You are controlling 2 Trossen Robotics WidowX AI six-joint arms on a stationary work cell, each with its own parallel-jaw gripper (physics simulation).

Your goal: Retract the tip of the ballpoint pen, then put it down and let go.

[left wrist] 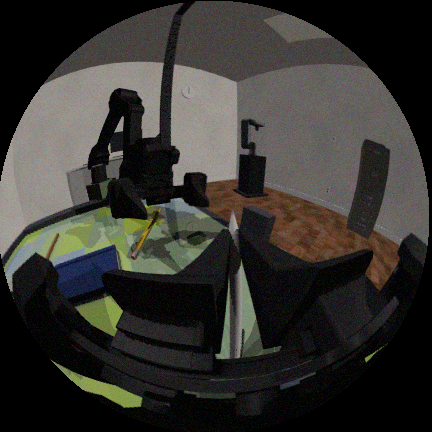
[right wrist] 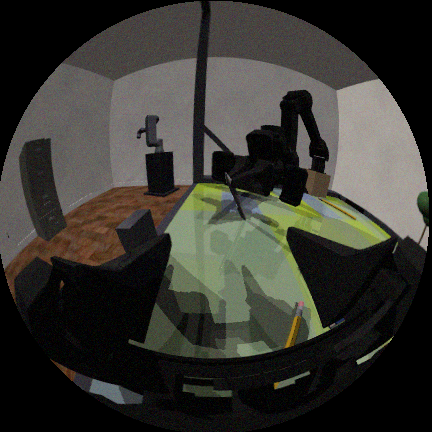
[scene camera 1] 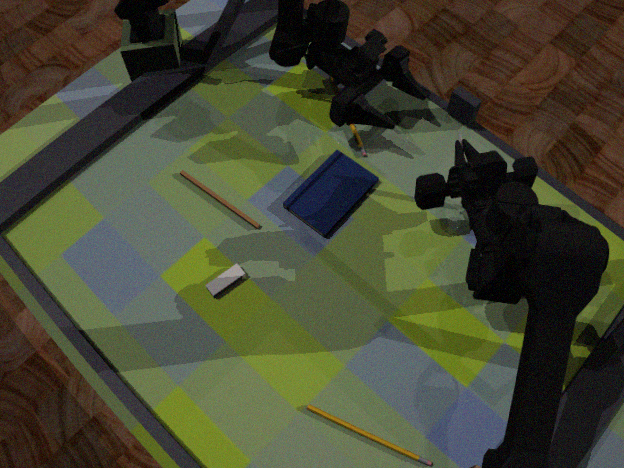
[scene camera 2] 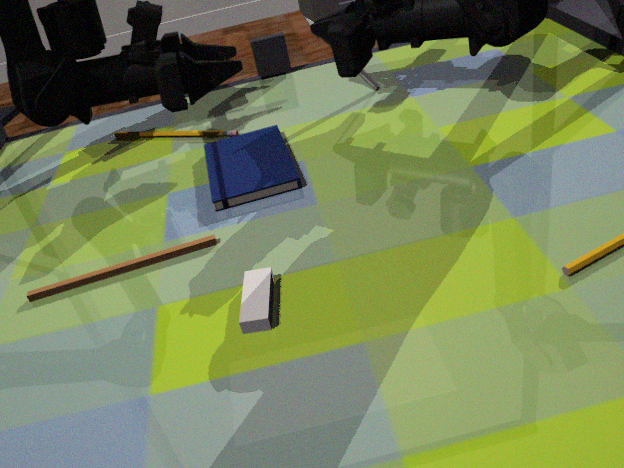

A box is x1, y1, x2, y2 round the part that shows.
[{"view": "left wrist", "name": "my left gripper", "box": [12, 227, 426, 431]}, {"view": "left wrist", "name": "my right gripper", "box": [107, 143, 208, 218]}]
